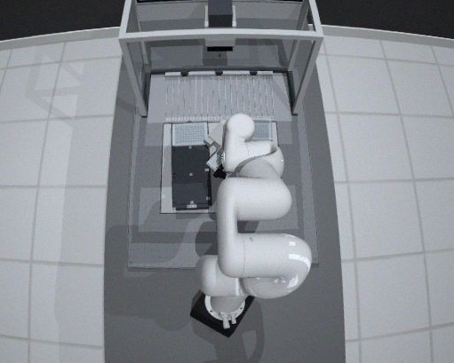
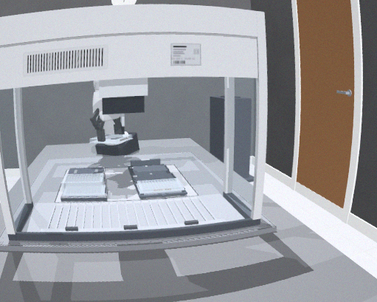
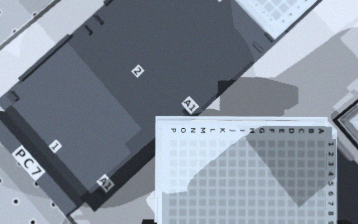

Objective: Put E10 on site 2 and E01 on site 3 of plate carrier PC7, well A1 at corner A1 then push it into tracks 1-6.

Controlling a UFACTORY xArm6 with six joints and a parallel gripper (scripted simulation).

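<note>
The dark plate carrier PC7 lies 130 mm below my hand, 120 mm to the left of it and 80 mm ahead of it. The rest, counted from my hand: dark nest S2: 140 mm below, 100 mm to the right, 50 mm ahead; deep-well block E07: 160 mm ahead, 110 mm to the right, 110 mm below; nest S1: 140 mm below, 90 mm to the right, 60 mm behind.
</note>
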